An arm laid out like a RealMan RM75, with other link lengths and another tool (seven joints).
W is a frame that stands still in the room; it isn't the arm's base.
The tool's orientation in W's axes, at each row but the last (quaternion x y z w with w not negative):
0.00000, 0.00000, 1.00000, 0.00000
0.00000, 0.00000, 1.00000, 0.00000
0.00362, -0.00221, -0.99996, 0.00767
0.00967, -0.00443, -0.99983, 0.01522
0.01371, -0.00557, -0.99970, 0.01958
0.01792, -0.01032, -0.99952, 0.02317
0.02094, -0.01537, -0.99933, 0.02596
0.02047, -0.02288, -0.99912, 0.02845
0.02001, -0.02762, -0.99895, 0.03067
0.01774, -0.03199, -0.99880, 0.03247
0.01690, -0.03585, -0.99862, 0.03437
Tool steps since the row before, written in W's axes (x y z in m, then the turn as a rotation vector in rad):
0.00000, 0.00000, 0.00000, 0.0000, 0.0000, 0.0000
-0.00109, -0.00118, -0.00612, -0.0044, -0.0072, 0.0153
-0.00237, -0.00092, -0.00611, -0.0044, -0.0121, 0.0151
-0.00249, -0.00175, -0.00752, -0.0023, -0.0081, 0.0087
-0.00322, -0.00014, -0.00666, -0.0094, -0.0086, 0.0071
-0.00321, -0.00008, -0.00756, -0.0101, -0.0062, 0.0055
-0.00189, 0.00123, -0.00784, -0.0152, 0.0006, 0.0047
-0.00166, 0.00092, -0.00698, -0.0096, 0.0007, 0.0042
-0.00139, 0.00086, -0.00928, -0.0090, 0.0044, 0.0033
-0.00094, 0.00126, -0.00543, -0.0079, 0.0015, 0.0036
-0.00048, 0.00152, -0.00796, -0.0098, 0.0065, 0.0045
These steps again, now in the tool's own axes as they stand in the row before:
0.00000, 0.00000, 0.00000, 0.0000, 0.0000, 0.0000
0.00109, 0.00118, -0.00612, 0.0044, 0.0072, 0.0153
0.00243, 0.00086, -0.00610, 0.0045, 0.0121, 0.0151
0.00269, 0.00160, -0.00748, 0.0024, 0.0081, 0.0087
0.00340, -0.00006, -0.00657, 0.0095, 0.0083, 0.0073
0.00348, -0.00023, -0.00744, 0.0102, 0.0058, 0.0057
0.00214, -0.00157, -0.00771, 0.0149, -0.0012, 0.0054
0.00188, -0.00134, -0.00686, 0.0094, -0.0010, 0.0046
0.00169, -0.00146, -0.00915, 0.0086, -0.0047, 0.0039
0.00104, -0.00167, -0.00530, 0.0077, -0.0018, 0.0040
0.00062, -0.00212, -0.00781, 0.0092, -0.0068, 0.0053

